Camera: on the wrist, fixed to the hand. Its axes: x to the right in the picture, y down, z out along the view.
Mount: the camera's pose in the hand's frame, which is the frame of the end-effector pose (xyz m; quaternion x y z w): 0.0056 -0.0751 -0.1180 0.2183 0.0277 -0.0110 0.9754
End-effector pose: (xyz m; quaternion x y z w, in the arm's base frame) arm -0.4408 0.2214 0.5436 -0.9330 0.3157 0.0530 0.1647
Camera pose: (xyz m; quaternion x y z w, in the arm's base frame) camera -0.3914 0.2340 0.6740 -0.8790 0.3138 -0.0449 0.3562
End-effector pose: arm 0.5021 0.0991 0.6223 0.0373 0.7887 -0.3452 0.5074
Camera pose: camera 0.3773 0.1092 0.6848 0.1480 0.7084 -0.5134 0.4611
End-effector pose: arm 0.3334 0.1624 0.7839 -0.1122 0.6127 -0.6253 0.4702
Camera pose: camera 0.2120 0.2218 0.8205 0.0038 0.4729 -0.7519 0.4593
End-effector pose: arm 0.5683 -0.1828 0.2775 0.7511 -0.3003 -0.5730 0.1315
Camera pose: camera 0.7027 -0.1445 0.2689 -0.7805 0.4061 0.4740 0.0337
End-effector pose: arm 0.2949 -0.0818 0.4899 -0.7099 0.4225 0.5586 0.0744
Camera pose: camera 0.4325 -0.1054 0.5006 -0.6963 0.5283 0.4321 0.2220
